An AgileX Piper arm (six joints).
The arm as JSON. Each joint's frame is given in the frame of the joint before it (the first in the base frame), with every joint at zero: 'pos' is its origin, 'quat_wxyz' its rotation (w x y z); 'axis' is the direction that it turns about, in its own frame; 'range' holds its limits. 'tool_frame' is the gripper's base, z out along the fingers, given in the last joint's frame.
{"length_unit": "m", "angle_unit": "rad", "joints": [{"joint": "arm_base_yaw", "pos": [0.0, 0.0, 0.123], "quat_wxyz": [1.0, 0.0, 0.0, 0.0], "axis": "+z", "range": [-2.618, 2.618]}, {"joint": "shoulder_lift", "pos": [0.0, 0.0, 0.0], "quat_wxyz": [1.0, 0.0, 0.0, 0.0], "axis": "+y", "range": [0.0, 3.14]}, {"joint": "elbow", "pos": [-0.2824, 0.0, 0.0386], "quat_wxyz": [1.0, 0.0, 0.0, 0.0], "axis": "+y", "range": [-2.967, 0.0]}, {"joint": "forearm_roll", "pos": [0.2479, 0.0, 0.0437], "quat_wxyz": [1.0, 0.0, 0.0, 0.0], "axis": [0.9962, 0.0, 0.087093], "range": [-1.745, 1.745]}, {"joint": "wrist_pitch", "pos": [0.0, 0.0, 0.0], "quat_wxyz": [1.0, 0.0, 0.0, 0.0], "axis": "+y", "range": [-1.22, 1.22]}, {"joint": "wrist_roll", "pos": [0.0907, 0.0, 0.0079], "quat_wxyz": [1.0, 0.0, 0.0, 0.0], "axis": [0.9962, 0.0, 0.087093], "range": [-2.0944, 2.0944]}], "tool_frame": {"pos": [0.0, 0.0, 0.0], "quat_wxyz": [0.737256, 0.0, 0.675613, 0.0]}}
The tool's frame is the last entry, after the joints.
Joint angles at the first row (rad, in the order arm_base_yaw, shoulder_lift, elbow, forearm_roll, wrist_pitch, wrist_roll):
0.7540 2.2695 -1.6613 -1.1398 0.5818 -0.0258
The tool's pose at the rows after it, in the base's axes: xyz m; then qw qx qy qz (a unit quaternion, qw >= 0):
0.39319, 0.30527, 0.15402, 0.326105, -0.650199, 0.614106, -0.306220
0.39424, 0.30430, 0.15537, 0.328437, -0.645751, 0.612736, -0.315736
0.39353, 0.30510, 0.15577, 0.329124, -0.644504, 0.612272, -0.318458
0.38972, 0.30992, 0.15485, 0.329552, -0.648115, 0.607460, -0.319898
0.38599, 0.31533, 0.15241, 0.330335, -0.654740, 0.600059, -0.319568
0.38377, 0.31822, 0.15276, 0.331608, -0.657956, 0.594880, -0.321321
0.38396, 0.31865, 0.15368, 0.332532, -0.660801, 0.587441, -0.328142
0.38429, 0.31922, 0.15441, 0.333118, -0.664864, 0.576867, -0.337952
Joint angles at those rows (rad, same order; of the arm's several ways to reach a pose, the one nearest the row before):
0.7540 2.2695 -1.6613 -1.1747 0.5881 0.0000
0.7540 2.2695 -1.6613 -1.2074 0.5997 0.0260
0.7573 2.2695 -1.6613 -1.2164 0.6057 0.0350
0.7708 2.2721 -1.6613 -1.2245 0.6118 0.0395
0.7840 2.2777 -1.6613 -1.2334 0.6101 0.0405
0.7918 2.2778 -1.6613 -1.2416 0.6120 0.0408
0.7932 2.2778 -1.6613 -1.2626 0.6148 0.0416
0.7951 2.2790 -1.6613 -1.2923 0.6193 0.0427

